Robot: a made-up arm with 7 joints. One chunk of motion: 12 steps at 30 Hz.
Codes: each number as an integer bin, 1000 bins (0 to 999) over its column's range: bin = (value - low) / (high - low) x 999, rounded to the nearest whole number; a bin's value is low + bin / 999 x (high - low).
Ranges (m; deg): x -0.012..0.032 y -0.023..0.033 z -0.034..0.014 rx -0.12..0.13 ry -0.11..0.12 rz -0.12..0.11
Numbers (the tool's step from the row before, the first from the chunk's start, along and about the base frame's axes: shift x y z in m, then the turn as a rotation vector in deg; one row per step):
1: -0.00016 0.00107 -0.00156 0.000 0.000 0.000
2: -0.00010 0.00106 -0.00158 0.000 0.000 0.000
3: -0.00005 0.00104 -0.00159 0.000 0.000 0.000
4: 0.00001 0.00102 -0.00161 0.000 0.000 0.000
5: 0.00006 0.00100 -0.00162 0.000 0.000 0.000
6: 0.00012 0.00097 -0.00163 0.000 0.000 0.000
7: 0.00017 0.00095 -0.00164 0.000 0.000 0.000
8: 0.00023 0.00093 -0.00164 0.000 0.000 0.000
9: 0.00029 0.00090 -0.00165 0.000 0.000 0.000
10: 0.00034 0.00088 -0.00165 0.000 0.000 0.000
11: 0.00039 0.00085 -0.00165 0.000 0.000 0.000
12: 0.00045 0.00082 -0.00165 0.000 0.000 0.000
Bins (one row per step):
1: 269 429 675 480 478 521
2: 270 429 675 480 478 521
3: 271 429 675 480 478 521
4: 273 428 674 480 478 521
5: 274 428 674 480 478 521
6: 275 428 674 480 478 521
7: 276 427 673 480 478 521
8: 278 427 673 480 478 521
9: 279 426 673 480 478 521
10: 280 426 673 480 478 521
11: 281 425 673 480 478 521
12: 283 425 673 480 478 521

